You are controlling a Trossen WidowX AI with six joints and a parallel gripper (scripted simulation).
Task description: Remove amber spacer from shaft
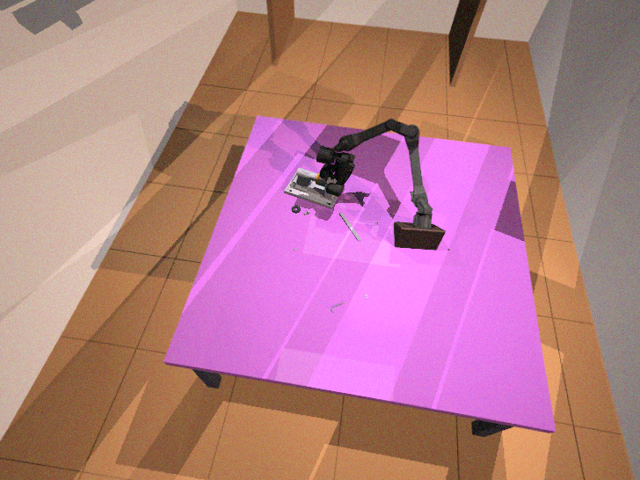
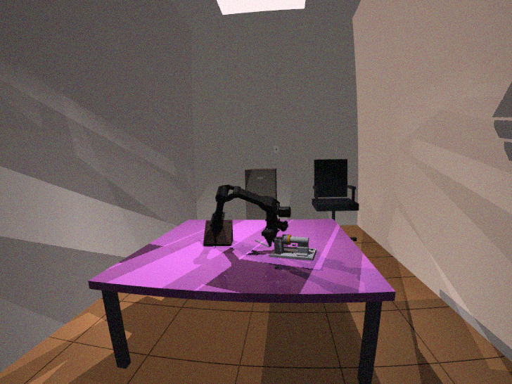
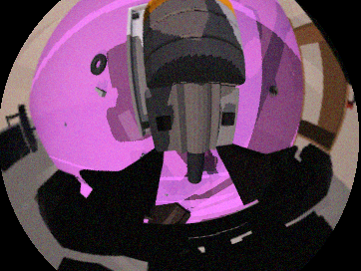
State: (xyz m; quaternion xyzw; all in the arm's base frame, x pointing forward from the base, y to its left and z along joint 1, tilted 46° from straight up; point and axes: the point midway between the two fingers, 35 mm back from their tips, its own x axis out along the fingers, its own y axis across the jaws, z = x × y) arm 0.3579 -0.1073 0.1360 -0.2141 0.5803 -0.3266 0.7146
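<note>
The thin dark shaft is 70 mm ahead of my gripper tip, 30 mm above it and 10 mm to the right of it. From my gripper tip the other things lie so: grey support block 120 mm ahead, 30 mm to the right; metal strip 150 mm to the left, 70 mm behind, 40 mm below; amber spacer 100 mm ahead, 30 mm above, 20 mm to the right.
</note>
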